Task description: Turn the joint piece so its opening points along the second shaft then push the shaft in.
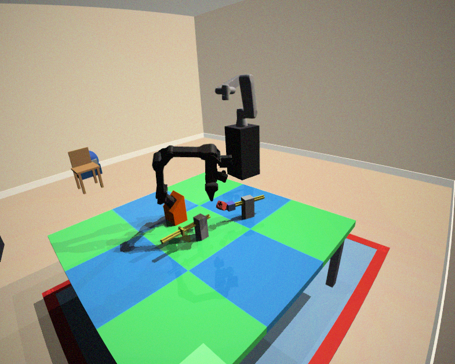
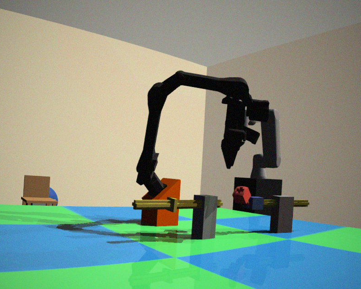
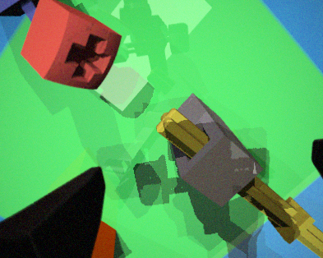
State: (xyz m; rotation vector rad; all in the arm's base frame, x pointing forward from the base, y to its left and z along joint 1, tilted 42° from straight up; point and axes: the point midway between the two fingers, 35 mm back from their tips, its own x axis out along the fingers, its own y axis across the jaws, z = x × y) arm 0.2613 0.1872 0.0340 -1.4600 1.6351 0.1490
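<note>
The red joint piece lies 90 mm below my gripper tip, 80 mm to the left of it and 30 mm behind it.
</note>
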